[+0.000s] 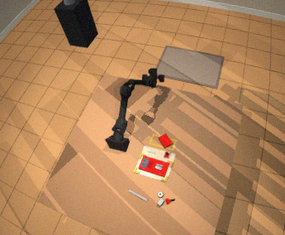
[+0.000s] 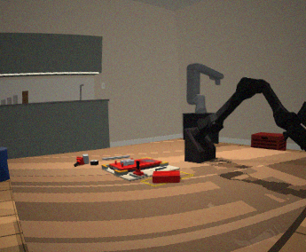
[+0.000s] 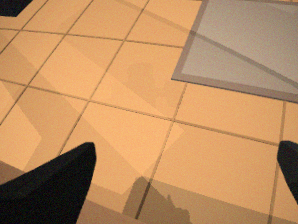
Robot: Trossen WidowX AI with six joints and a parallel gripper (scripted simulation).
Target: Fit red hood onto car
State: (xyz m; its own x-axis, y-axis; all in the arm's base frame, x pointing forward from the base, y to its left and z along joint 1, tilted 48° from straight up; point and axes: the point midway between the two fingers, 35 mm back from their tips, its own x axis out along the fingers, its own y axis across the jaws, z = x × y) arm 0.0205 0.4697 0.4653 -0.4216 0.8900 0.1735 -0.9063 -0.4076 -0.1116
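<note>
Right now the red hood is 300 mm ahead of my gripper tip, 540 mm to the right of it and 50 mm below it. The rest, counted from my gripper tip: grey bar: 260 mm ahead, 990 mm to the right, 60 mm below; then grey engine block: 330 mm ahead, 750 mm to the right, 40 mm below.
</note>
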